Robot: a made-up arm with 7 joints. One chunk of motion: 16 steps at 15 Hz.
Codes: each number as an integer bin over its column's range. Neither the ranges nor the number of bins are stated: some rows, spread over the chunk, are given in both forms.
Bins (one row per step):
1: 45 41 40 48 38 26
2: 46 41 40 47 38 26
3: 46 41 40 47 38 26
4: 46 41 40 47 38 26
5: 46 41 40 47 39 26
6: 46 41 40 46 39 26
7: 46 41 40 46 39 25
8: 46 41 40 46 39 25
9: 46 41 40 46 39 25
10: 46 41 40 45 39 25
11: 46 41 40 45 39 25
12: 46 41 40 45 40 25
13: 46 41 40 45 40 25
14: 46 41 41 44 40 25
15: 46 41 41 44 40 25
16: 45 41 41 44 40 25
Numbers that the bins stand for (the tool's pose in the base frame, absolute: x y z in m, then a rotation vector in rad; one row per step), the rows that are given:
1: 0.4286 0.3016 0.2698 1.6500 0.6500 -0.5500
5: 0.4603 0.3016 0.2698 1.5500 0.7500 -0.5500
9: 0.4603 0.3016 0.2698 1.4500 0.7500 -0.6500
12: 0.4603 0.3016 0.2698 1.3500 0.8500 -0.6500
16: 0.4286 0.3016 0.3016 1.2500 0.8500 -0.6500
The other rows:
2: 0.4603 0.3016 0.2698 1.5500 0.6500 -0.5500
3: 0.4603 0.3016 0.2698 1.5500 0.6500 -0.5500
4: 0.4603 0.3016 0.2698 1.5500 0.6500 -0.5500
6: 0.4603 0.3016 0.2698 1.4500 0.7500 -0.5500
7: 0.4603 0.3016 0.2698 1.4500 0.7500 -0.6500
8: 0.4603 0.3016 0.2698 1.4500 0.7500 -0.6500
10: 0.4603 0.3016 0.2698 1.3500 0.7500 -0.6500
11: 0.4603 0.3016 0.2698 1.3500 0.7500 -0.6500
13: 0.4603 0.3016 0.2698 1.3500 0.8500 -0.6500
14: 0.4603 0.3016 0.3016 1.2500 0.8500 -0.6500
15: 0.4603 0.3016 0.3016 1.2500 0.8500 -0.6500

